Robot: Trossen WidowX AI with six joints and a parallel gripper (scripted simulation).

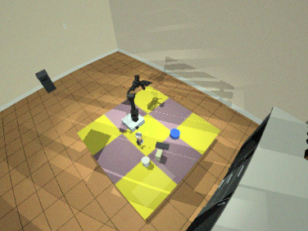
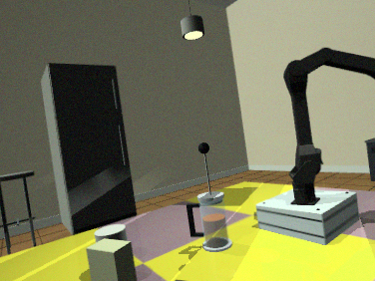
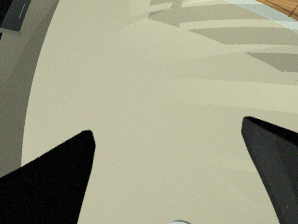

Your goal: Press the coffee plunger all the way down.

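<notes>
Right now my gripper tip is 240 mm short of the coffee press, 630 mm to the left of it and 210 mm above it. From my gripper tip the other things lie so: pale box (530 mm ahead, 670 mm to the right, 290 mm below); blue disc (540 mm ahead, 330 mm to the right, 320 mm below).
</notes>
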